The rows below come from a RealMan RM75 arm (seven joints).
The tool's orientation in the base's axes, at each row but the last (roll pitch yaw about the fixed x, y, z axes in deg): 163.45 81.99 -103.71; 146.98 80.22 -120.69; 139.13 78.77 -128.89; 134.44 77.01 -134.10; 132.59 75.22 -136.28; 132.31 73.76 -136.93; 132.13 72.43 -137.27; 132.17 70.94 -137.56
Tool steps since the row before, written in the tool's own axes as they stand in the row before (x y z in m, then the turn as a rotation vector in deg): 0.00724 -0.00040 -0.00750 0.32 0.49 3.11; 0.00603 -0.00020 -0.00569 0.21 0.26 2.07; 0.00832 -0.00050 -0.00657 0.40 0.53 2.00; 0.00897 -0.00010 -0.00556 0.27 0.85 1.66; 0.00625 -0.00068 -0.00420 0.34 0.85 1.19; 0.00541 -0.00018 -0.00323 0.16 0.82 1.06; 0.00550 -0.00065 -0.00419 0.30 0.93 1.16; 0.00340 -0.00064 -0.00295 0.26 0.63 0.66
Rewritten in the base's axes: 0.00055 -0.00838 -0.00618 -0.66 3.01 -0.71; -0.00006 -0.00650 -0.00515 -0.37 2.01 -0.48; -0.00023 -0.00774 -0.00726 -0.66 1.90 -0.62; -0.00109 -0.00693 -0.00788 -0.94 1.58 -0.39; -0.00033 -0.00523 -0.00545 -0.94 1.11 -0.37; -0.00082 -0.00420 -0.00462 -0.87 1.02 -0.18; -0.00045 -0.00524 -0.00454 -1.01 1.09 -0.31; -0.00010 -0.00364 -0.00272 -0.69 0.60 -0.24
